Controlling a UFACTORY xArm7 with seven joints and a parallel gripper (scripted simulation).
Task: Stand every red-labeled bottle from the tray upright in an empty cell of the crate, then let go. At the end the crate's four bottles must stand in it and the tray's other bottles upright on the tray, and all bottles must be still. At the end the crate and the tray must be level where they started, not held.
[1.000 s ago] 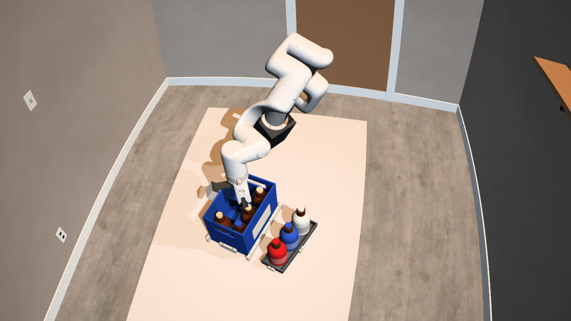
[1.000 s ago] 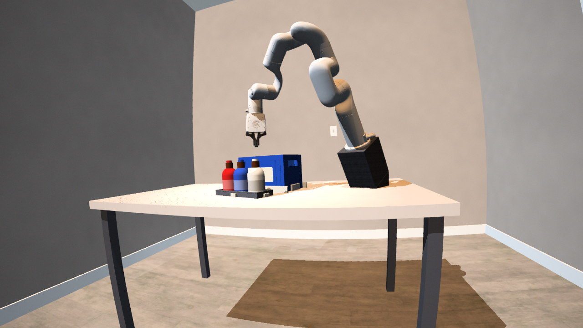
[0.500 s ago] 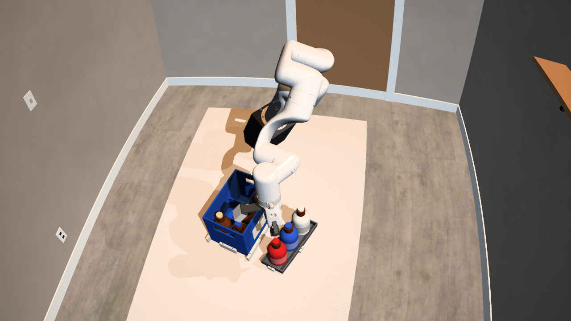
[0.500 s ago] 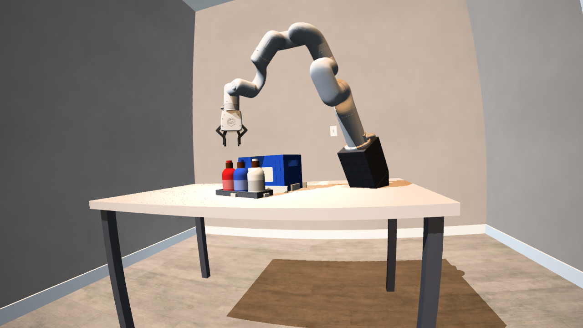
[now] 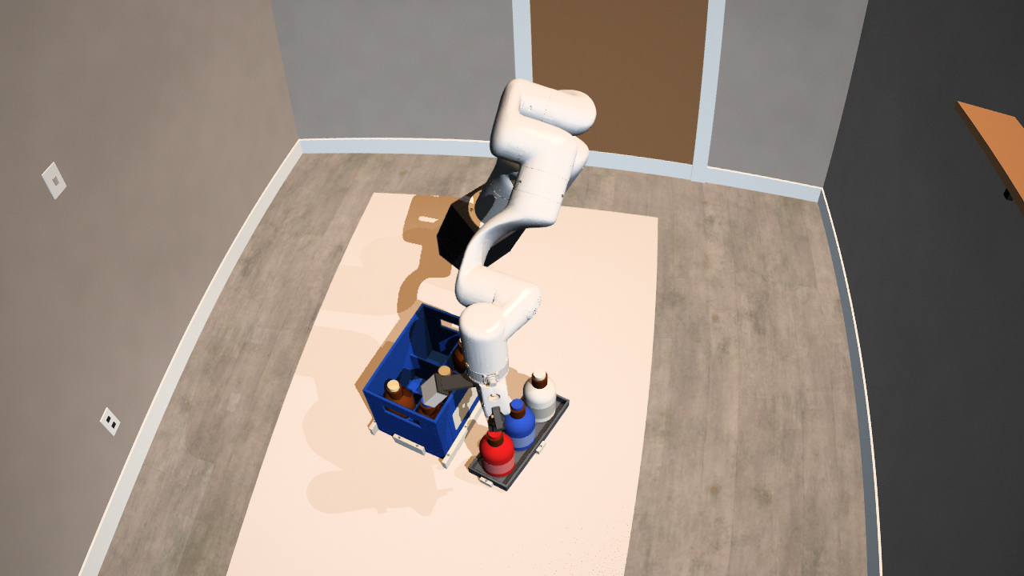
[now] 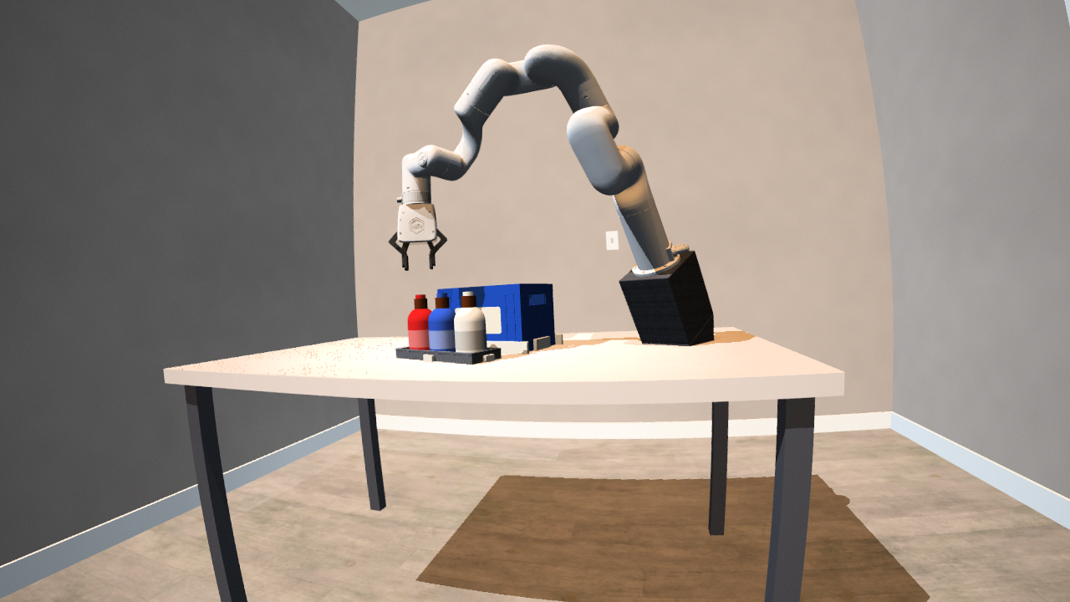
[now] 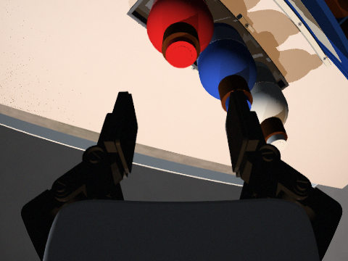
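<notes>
Now: hand 160 mm above the red-labeled bottle. The rest, counted from my hand: white-labeled bottle 170 mm behind, 30 mm to the left, 160 mm below; then blue-labeled bottle 80 mm behind, 10 mm to the left, 160 mm below; then tray 80 mm behind, 10 mm to the left, 230 mm below.
</notes>
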